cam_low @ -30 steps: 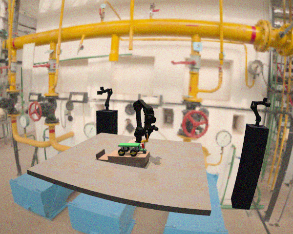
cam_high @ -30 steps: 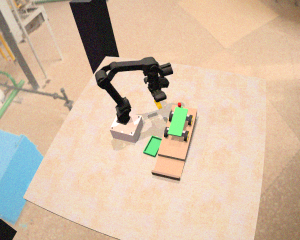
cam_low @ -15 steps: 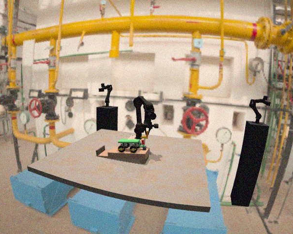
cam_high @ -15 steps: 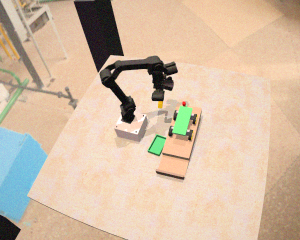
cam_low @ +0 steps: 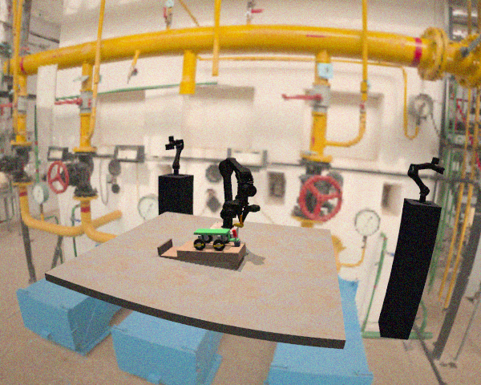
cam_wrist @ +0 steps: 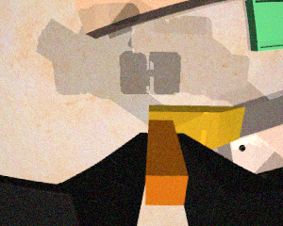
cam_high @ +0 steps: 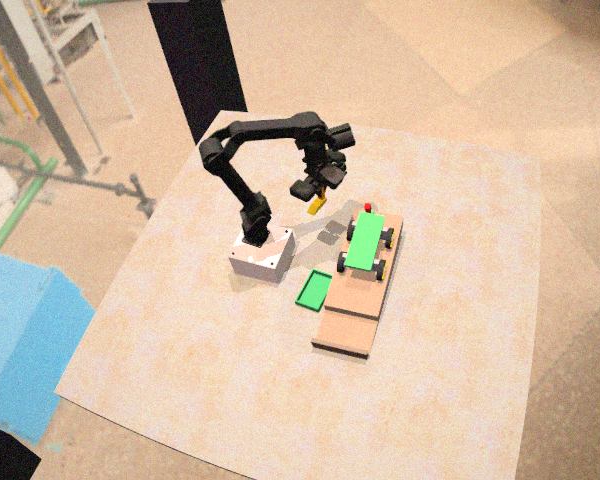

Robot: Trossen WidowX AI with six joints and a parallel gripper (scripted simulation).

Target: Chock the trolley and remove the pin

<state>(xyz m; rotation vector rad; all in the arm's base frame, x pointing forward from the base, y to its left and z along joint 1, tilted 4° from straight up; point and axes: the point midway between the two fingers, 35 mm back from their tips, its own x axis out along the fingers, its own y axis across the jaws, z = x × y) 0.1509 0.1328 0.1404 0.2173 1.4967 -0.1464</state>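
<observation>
The yellow chock is 1 cm behind my gripper tip, 2 cm to the right of it and 1 cm below it. Round my gripper tip: red-headed stop pin 13 cm ahead, 2 cm to the left, 4 cm below; then wooden ramp 16 cm ahead, 10 cm to the right, 13 cm below; then trolley 16 cm ahead, 9 cm to the right, 6 cm below.
</observation>
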